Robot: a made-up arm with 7 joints. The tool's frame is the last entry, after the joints. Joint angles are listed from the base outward.
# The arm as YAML. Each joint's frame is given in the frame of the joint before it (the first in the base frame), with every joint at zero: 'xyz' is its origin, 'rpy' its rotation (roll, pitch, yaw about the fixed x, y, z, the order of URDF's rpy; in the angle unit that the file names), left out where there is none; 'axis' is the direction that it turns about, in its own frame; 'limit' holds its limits. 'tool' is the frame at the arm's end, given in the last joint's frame.
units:
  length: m
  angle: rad
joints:
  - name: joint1
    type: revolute
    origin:
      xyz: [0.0, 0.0, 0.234]
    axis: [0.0, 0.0, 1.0]
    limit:
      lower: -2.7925
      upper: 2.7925
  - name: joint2
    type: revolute
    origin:
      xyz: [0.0, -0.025, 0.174]
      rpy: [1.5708, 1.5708, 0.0]
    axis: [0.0, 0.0, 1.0]
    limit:
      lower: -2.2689
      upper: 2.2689
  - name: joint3
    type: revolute
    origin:
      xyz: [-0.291, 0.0, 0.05]
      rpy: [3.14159, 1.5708, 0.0]
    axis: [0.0, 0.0, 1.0]
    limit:
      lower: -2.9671
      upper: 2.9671
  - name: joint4
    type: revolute
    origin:
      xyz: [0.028, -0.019, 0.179]
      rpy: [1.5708, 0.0, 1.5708]
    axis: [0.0, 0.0, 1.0]
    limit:
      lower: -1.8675
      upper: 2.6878
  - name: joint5
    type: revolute
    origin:
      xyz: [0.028, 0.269, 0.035]
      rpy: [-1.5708, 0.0, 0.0]
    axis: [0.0, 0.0, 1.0]
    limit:
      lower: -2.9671
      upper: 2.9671
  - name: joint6
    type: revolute
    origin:
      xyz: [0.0, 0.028, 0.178]
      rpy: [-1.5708, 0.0, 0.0]
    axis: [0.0, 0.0, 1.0]
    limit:
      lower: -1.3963
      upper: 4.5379
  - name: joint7
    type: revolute
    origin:
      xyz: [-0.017, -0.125, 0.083]
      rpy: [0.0, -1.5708, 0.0]
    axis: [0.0, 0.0, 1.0]
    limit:
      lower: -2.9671
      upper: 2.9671
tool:
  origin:
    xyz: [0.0, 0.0, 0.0]
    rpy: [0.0, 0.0, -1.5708]
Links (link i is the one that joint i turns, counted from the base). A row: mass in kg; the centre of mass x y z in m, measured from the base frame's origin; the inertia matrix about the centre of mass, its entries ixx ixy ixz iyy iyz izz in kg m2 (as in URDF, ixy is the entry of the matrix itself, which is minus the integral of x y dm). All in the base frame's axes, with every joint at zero. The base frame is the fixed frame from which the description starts. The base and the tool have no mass.
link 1: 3.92; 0.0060 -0.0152 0.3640; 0.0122 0 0 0.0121 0.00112 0.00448
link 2: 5.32; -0.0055 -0.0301 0.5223; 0.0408 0 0 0.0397 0.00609 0.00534
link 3: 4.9; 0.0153 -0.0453 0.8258; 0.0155 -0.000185 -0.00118 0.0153 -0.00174 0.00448
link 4: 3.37; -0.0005 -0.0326 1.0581; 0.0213 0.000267 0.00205 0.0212 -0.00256 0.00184
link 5: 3.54; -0.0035 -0.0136 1.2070; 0.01 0 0 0.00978 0.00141 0.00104
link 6: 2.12; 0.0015 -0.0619 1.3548; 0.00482 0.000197 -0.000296 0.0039 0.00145 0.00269
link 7: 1.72; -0.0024 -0.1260 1.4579; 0.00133 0 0 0.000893 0 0.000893
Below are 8 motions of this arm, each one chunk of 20 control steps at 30 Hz.
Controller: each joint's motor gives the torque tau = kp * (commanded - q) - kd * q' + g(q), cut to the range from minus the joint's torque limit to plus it. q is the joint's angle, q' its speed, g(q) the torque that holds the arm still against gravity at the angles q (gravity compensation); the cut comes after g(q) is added. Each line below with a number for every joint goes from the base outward.
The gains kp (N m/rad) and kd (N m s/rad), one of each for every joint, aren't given. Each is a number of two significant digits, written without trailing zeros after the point. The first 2 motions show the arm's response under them.
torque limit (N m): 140 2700 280 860 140 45 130
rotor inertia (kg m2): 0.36 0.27 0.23 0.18 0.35 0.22 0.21
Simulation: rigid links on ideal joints. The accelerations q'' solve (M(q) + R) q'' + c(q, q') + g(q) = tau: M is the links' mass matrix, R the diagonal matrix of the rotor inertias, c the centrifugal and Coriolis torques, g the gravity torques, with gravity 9.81 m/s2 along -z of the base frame. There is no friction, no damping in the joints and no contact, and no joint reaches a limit. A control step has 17 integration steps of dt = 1/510 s. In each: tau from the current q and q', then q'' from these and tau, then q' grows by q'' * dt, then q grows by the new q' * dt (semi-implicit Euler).
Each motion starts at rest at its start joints. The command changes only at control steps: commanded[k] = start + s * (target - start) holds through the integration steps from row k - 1 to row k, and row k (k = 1, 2, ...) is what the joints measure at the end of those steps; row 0 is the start. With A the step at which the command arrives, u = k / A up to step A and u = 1 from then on. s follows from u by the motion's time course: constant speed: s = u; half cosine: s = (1 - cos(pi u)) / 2; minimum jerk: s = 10 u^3 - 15 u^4 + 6 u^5; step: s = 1 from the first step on.
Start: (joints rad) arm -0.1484 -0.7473 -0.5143 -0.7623 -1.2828 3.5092 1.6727
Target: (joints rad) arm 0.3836 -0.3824 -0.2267 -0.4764 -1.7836 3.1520 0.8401
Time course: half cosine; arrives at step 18
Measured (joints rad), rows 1 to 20:
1: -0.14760 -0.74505 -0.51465 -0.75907 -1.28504 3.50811 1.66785
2: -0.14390 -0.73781 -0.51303 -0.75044 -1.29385 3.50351 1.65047
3: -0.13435 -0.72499 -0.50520 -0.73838 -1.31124 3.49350 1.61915
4: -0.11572 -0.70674 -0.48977 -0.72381 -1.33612 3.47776 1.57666
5: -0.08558 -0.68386 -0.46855 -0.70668 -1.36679 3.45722 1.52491
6: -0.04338 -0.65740 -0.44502 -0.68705 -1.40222 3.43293 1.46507
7: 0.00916 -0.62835 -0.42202 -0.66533 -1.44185 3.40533 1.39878
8: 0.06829 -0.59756 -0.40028 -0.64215 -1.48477 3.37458 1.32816
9: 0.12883 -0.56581 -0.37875 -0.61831 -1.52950 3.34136 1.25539
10: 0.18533 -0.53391 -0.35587 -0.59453 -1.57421 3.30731 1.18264
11: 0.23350 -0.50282 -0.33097 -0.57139 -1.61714 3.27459 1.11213
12: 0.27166 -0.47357 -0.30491 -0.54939 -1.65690 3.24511 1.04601
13: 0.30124 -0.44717 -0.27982 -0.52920 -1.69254 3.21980 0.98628
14: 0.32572 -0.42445 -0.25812 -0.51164 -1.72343 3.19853 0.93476
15: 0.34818 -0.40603 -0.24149 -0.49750 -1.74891 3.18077 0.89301
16: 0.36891 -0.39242 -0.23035 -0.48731 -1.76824 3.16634 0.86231
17: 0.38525 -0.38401 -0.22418 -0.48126 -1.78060 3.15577 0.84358
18: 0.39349 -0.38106 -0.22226 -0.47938 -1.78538 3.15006 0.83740
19: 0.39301 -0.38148 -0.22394 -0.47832 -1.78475 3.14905 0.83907
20: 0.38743 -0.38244 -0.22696 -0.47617 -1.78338 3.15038 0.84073
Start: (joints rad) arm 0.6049 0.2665 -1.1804 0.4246 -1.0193 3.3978 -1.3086
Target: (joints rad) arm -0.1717 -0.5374 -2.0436 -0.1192 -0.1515 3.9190 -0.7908
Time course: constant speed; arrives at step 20
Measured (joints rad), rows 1 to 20:
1: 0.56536 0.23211 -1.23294 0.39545 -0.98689 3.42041 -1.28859
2: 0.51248 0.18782 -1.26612 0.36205 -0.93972 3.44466 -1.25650
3: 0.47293 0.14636 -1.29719 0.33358 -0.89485 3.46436 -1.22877
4: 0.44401 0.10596 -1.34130 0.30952 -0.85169 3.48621 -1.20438
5: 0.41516 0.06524 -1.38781 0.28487 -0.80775 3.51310 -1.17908
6: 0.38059 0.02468 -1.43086 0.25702 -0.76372 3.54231 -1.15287
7: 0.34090 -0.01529 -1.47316 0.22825 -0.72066 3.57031 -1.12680
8: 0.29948 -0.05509 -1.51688 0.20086 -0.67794 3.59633 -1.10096
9: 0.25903 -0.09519 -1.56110 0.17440 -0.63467 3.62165 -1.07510
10: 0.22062 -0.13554 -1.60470 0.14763 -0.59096 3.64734 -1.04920
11: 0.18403 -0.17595 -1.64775 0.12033 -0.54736 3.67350 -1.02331
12: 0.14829 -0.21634 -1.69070 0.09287 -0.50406 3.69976 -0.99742
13: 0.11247 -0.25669 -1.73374 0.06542 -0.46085 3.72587 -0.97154
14: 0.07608 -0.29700 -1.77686 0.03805 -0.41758 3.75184 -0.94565
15: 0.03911 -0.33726 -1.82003 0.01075 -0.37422 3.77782 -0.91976
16: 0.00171 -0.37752 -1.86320 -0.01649 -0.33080 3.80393 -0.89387
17: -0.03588 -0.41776 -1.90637 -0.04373 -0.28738 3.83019 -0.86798
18: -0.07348 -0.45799 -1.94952 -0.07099 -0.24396 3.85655 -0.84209
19: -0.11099 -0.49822 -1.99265 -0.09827 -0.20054 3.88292 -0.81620
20: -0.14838 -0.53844 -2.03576 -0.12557 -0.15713 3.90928 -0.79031
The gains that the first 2 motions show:
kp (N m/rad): 520 14000 670 2800 580 180 500
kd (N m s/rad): 10 230 15 34 12 5.3 8.3
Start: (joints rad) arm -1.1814 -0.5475 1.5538 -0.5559 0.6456 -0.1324 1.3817
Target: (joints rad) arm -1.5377 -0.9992 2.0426 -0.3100 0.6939 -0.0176 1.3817
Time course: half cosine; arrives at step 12
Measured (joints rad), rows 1 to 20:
1: -1.18883 -0.55338 1.55197 -0.54982 0.64751 -0.13364 1.38171
2: -1.21047 -0.57272 1.55635 -0.53413 0.65323 -0.13701 1.38170
3: -1.24258 -0.60706 1.58308 -0.51299 0.66047 -0.13887 1.38165
4: -1.27936 -0.65473 1.63661 -0.48791 0.66568 -0.13286 1.38161
5: -1.31590 -0.71180 1.70868 -0.45955 0.66828 -0.11598 1.38157
6: -1.34948 -0.77318 1.78661 -0.42940 0.67020 -0.09101 1.38156
7: -1.37969 -0.83392 1.86075 -0.39911 0.67320 -0.06413 1.38157
8: -1.40718 -0.88984 1.92626 -0.37067 0.67745 -0.04084 1.38159
9: -1.43265 -0.93753 1.98106 -0.34640 0.68191 -0.02349 1.38162
10: -1.45652 -0.97417 2.02344 -0.32834 0.68540 -0.01153 1.38164
11: -1.47880 -0.99738 2.05126 -0.31784 0.68731 -0.00342 1.38166
12: -1.49896 -1.00550 2.06255 -0.31550 0.68762 0.00158 1.38166
13: -1.51939 -1.00328 2.05730 -0.31380 0.68851 0.00143 1.38167
14: -1.54103 -0.99903 2.04435 -0.30960 0.69227 -0.00656 1.38169
15: -1.56073 -0.99689 2.03628 -0.30871 0.69649 -0.01878 1.38170
16: -1.57684 -0.99742 2.03652 -0.31101 0.69735 -0.02669 1.38170
17: -1.58868 -0.99885 2.04066 -0.31378 0.69503 -0.02572 1.38169
18: -1.59585 -0.99965 2.04352 -0.31518 0.69255 -0.01884 1.38169
19: -1.59807 -0.99955 2.04356 -0.31503 0.69189 -0.01234 1.38169
20: -1.59526 -0.99909 2.04218 -0.31409 0.69272 -0.01028 1.38169

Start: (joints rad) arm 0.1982 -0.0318 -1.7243 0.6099 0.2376 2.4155 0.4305
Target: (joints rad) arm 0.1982 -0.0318 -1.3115 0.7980 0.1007 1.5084 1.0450
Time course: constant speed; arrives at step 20
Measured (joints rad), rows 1 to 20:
1: 0.19533 -0.03125 -1.71212 0.61782 0.23254 2.40026 0.45398
2: 0.19086 -0.03115 -1.69096 0.63108 0.22526 2.36165 0.49216
3: 0.18944 -0.03123 -1.66893 0.64130 0.21881 2.30872 0.52527
4: 0.19161 -0.03139 -1.64766 0.64903 0.21175 2.25276 0.55424
5: 0.19538 -0.03165 -1.62603 0.65769 0.20385 2.20070 0.58421
6: 0.19887 -0.03195 -1.60386 0.66754 0.19650 2.15411 0.61533
7: 0.20114 -0.03215 -1.58189 0.67730 0.19004 2.11097 0.64629
8: 0.20191 -0.03219 -1.56072 0.68661 0.18363 2.06838 0.67693
9: 0.20125 -0.03212 -1.54035 0.69586 0.17680 2.02459 0.70759
10: 0.19959 -0.03199 -1.52048 0.70526 0.16979 1.97934 0.73833
11: 0.19759 -0.03184 -1.50078 0.71473 0.16292 1.93330 0.76907
12: 0.19590 -0.03172 -1.48096 0.72418 0.15620 1.88726 0.79979
13: 0.19493 -0.03165 -1.46084 0.73359 0.14947 1.84158 0.83051
14: 0.19479 -0.03165 -1.44032 0.74299 0.14266 1.79626 0.86124
15: 0.19537 -0.03171 -1.41945 0.75240 0.13579 1.75108 0.89196
16: 0.19636 -0.03179 -1.39835 0.76179 0.12891 1.70586 0.92269
17: 0.19743 -0.03187 -1.37718 0.77119 0.12202 1.66052 0.95341
18: 0.19828 -0.03194 -1.35610 0.78058 0.11513 1.61510 0.98414
19: 0.19873 -0.03197 -1.33520 0.78998 0.10826 1.56966 1.01486
20: 0.19874 -0.03197 -1.31453 0.79938 0.10141 1.52424 1.04559

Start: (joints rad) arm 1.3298 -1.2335 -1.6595 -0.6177 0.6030 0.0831 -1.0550
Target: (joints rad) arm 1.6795 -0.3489 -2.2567 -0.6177 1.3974 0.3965 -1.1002
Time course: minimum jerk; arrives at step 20
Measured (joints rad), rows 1 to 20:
1: 1.32989 -1.23268 -1.66094 -0.61777 0.60365 0.08305 -1.05505
2: 1.33051 -1.22716 -1.66948 -0.61811 0.60825 0.08298 -1.05537
3: 1.33219 -1.21258 -1.68704 -0.61842 0.62110 0.08405 -1.05624
4: 1.33541 -1.18593 -1.71134 -0.61828 0.64497 0.08824 -1.05772
5: 1.34085 -1.14591 -1.74012 -0.61742 0.68054 0.09739 -1.05981
6: 1.34950 -1.09282 -1.77311 -0.61586 0.72727 0.11241 -1.06249
7: 1.36272 -1.02826 -1.81137 -0.61392 0.78400 0.13306 -1.06570
8: 1.38213 -0.95462 -1.85566 -0.61202 0.84908 0.15833 -1.06939
9: 1.40931 -0.87474 -1.90525 -0.61053 0.92020 0.18686 -1.07342
10: 1.44556 -0.79169 -1.95773 -0.60967 0.99455 0.21743 -1.07763
11: 1.49144 -0.70864 -2.00979 -0.60955 1.06896 0.24913 -1.08183
12: 1.54620 -0.62878 -2.05813 -0.61028 1.14027 0.28132 -1.08586
13: 1.60712 -0.55519 -2.10011 -0.61188 1.20553 0.31338 -1.08956
14: 1.66890 -0.49057 -2.13418 -0.61415 1.26230 0.34439 -1.09281
15: 1.72382 -0.43703 -2.16013 -0.61650 1.30889 0.37293 -1.09548
16: 1.76330 -0.39593 -2.17935 -0.61813 1.34453 0.39708 -1.09753
17: 1.78076 -0.36777 -2.19455 -0.61854 1.36947 0.41464 -1.09892
18: 1.77444 -0.35198 -2.20879 -0.61800 1.38488 0.42366 -1.09971
19: 1.74849 -0.34654 -2.22416 -0.61740 1.39275 0.42325 -1.10005
20: 1.71135 -0.34749 -2.24122 -0.61756 1.39595 0.41453 -1.10014

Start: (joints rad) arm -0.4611 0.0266 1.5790 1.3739 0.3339 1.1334 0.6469
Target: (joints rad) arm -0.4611 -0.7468 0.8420 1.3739 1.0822 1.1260 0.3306
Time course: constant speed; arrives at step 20
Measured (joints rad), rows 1 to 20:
1: -0.43715 -0.00679 1.59148 1.37307 0.35288 1.13482 0.63450
2: -0.39728 -0.04551 1.57154 1.37018 0.39478 1.13315 0.61486
3: -0.37858 -0.08428 1.53681 1.37073 0.43957 1.12905 0.59797
4: -0.38687 -0.12340 1.49323 1.37395 0.47995 1.12285 0.58313
5: -0.40950 -0.16334 1.43862 1.37473 0.51786 1.11742 0.56771
6: -0.43718 -0.20372 1.37659 1.37305 0.55459 1.11643 0.55168
7: -0.46547 -0.24392 1.31479 1.37187 0.59083 1.12060 0.53573
8: -0.49040 -0.28361 1.25916 1.37178 0.62760 1.12757 0.51998
9: -0.50840 -0.32265 1.21228 1.37173 0.66502 1.13425 0.50424
10: -0.51743 -0.36113 1.17410 1.37141 0.70238 1.13862 0.48843
11: -0.51709 -0.39927 1.14261 1.37120 0.73948 1.14003 0.47259
12: -0.50838 -0.43734 1.11487 1.37143 0.77676 1.13871 0.45677
13: -0.49358 -0.47551 1.08817 1.37204 0.81454 1.13543 0.44096
14: -0.47576 -0.51383 1.06070 1.37287 0.85274 1.13116 0.42515
15: -0.45802 -0.55231 1.03153 1.37370 0.89103 1.12689 0.40935
16: -0.44290 -0.59089 1.00034 1.37434 0.92916 1.12333 0.39355
17: -0.43203 -0.62956 0.96705 1.37472 0.96703 1.12086 0.37774
18: -0.42612 -0.66830 0.93171 1.37482 1.00463 1.11951 0.36193
19: -0.42515 -0.70708 0.89446 1.37472 1.04198 1.11908 0.34611
20: -0.42850 -0.74590 0.85562 1.37449 1.07915 1.11932 0.33029

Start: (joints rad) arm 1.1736 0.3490 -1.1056 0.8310 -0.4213 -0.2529 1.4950
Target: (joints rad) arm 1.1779 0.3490 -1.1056 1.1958 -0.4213 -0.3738 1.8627
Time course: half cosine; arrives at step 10
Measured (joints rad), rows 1 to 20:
1: 1.16940 0.34914 -1.10363 0.83853 -0.42255 -0.25187 1.50191
2: 1.15848 0.34949 -1.10021 0.86331 -0.42513 -0.25114 1.52622
3: 1.14737 0.34992 -1.10015 0.90481 -0.42670 -0.25605 1.56832
4: 1.14280 0.35029 -1.10521 0.95800 -0.42625 -0.27023 1.62137
5: 1.14655 0.35035 -1.11287 1.01778 -0.42436 -0.29293 1.67929
6: 1.15742 0.35002 -1.11944 1.07790 -0.42176 -0.32037 1.73708
7: 1.17269 0.34937 -1.12201 1.13167 -0.41903 -0.34764 1.78937
8: 1.18923 0.34857 -1.11939 1.17331 -0.41675 -0.37030 1.83089
9: 1.20447 0.34778 -1.11245 1.19870 -0.41530 -0.38541 1.85751
10: 1.21673 0.34711 -1.10356 1.20566 -0.41474 -0.39182 1.86662
11: 1.22168 0.34684 -1.09344 1.20097 -0.41628 -0.38876 1.86426
12: 1.21604 0.34701 -1.08417 1.19642 -0.41982 -0.37868 1.86182
13: 1.20412 0.34747 -1.08167 1.19512 -0.42233 -0.36890 1.86231
14: 1.19155 0.34813 -1.08822 1.19506 -0.42258 -0.36497 1.86296
15: 1.17998 0.34887 -1.10000 1.19537 -0.42184 -0.36696 1.86284
16: 1.16949 0.34955 -1.11148 1.19569 -0.42129 -0.37177 1.86263
17: 1.16075 0.35005 -1.11901 1.19554 -0.42124 -0.37603 1.86262
18: 1.15501 0.35031 -1.12162 1.19492 -0.42158 -0.37783 1.86267
19: 1.15347 0.35031 -1.12030 1.19434 -0.42206 -0.37715 1.86268
20: 1.15661 0.35008 -1.11677 1.19424 -0.42233 -0.37523 1.86268

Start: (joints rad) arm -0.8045 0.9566 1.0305 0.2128 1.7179 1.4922 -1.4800
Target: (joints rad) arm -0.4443 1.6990 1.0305 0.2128 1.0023 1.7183 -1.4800
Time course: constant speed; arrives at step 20
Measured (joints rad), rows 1 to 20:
1: -0.80041 0.98241 1.00588 0.22733 1.69510 1.49769 -1.47934
2: -0.80288 1.02383 1.00439 0.21965 1.65174 1.51136 -1.47934
3: -0.80117 1.06887 1.02699 0.21061 1.61045 1.52282 -1.48007
4: -0.79173 1.10948 1.04492 0.20896 1.57898 1.53037 -1.48044
5: -0.77614 1.14509 1.04501 0.21180 1.54837 1.53831 -1.48025
6: -0.75642 1.17942 1.03573 0.21451 1.51216 1.54951 -1.47998
7: -0.73352 1.21531 1.02917 0.21487 1.47297 1.56301 -1.47992
8: -0.70772 1.25299 1.02927 0.21332 1.43532 1.57624 -1.48000
9: -0.67937 1.29118 1.03264 0.21146 1.39991 1.58782 -1.48008
10: -0.64925 1.32879 1.03485 0.21035 1.36488 1.59821 -1.48009
11: -0.61838 1.36571 1.03451 0.20992 1.32892 1.60860 -1.48006
12: -0.58781 1.40242 1.03293 0.20963 1.29223 1.61974 -1.48003
13: -0.55834 1.43935 1.03179 0.20913 1.25556 1.63153 -1.48001
14: -0.53061 1.47654 1.03160 0.20851 1.21930 1.64353 -1.48001
15: -0.50504 1.51379 1.03185 0.20799 1.18333 1.65538 -1.48001
16: -0.48196 1.55095 1.03196 0.20774 1.14744 1.66699 -1.48001
17: -0.46155 1.58803 1.03181 0.20773 1.11156 1.67845 -1.48000
18: -0.44382 1.62509 1.03159 0.20785 1.07575 1.68987 -1.48000
19: -0.42863 1.66220 1.03152 0.20807 1.04005 1.70125 -1.48000
20: -0.41565 1.69934 1.03160 0.20836 1.00445 1.71258 -1.48000

